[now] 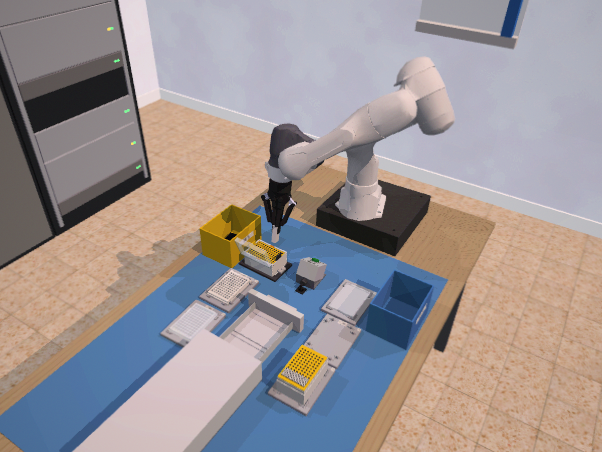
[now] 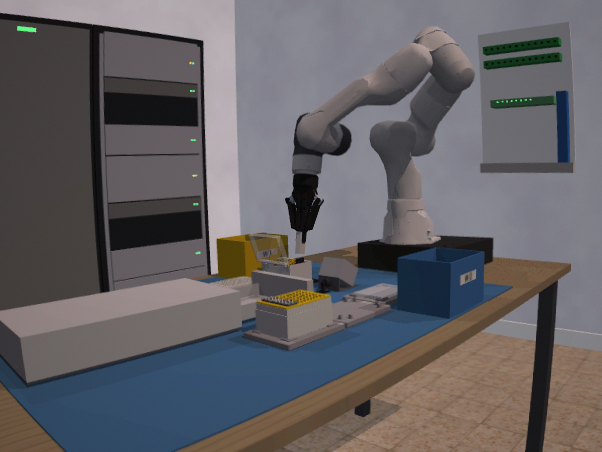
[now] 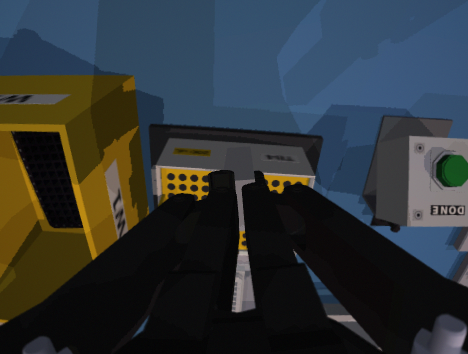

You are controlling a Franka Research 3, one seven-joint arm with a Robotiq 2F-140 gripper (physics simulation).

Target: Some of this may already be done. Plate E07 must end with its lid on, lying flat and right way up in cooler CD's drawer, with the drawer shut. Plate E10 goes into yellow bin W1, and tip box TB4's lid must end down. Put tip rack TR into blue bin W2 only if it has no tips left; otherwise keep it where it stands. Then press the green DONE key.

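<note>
My gripper (image 1: 275, 226) (image 2: 303, 231) (image 3: 240, 166) is shut, above tip box TB4 (image 1: 265, 262) (image 2: 302, 270) (image 3: 230, 147); a pale tongue-like piece shows below its tips. TB4's clear lid (image 1: 244, 248) (image 2: 268, 247) is tilted up. Yellow bin W1 (image 1: 215, 245) (image 2: 231, 257) (image 3: 100, 112) holds a black gridded plate (image 3: 47, 180). Cooler CD's drawer (image 1: 257, 327) stands open, with no plate visible. Tip rack TR (image 1: 304, 367) (image 2: 294, 315) has grey tips at one end. Blue bin W2 (image 1: 395, 315) (image 2: 425, 285) looks empty. The green DONE key (image 1: 315, 260) (image 3: 452, 170) shows. Which plate is E07 is unreadable.
A white plate (image 1: 230, 286) and a paler plate (image 1: 194, 321) lie on stands left of the drawer. A flat pale piece (image 1: 350, 300) lies on a stand near W2, beside a bare stand (image 1: 334, 340). The cooler body (image 1: 175, 395) fills the front.
</note>
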